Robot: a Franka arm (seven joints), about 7 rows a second.
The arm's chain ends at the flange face. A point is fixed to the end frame.
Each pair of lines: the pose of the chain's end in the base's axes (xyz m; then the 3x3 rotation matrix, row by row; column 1 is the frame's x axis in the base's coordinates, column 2 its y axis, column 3 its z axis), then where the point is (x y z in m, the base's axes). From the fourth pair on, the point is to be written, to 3 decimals.
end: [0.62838 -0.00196 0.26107], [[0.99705 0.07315 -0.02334], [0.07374 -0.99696 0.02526], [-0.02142 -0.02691 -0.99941]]
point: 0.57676 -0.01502 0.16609
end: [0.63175 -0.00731 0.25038], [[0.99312 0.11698 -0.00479], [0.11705 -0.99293 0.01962], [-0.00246 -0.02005 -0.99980]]
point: 0.58262 -0.02305 0.15449
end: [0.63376 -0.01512 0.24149], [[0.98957 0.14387 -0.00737], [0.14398 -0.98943 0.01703], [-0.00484 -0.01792 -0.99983]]
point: 0.58488 -0.03242 0.14574
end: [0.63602 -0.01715 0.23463], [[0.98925 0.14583 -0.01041], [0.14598 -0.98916 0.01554], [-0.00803 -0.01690 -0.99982]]
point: 0.587 -0.035 0.139
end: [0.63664 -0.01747 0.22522], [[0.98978 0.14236 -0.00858], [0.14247 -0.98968 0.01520], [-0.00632 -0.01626 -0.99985]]
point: 0.588 -0.035 0.130
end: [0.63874 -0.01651 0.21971], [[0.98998 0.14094 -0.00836], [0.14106 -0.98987 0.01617], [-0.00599 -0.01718 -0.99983]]
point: 0.590 -0.034 0.124
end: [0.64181 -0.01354 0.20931], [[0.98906 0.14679 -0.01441], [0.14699 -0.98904 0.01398], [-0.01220 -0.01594 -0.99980]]
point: 0.592 -0.031 0.114
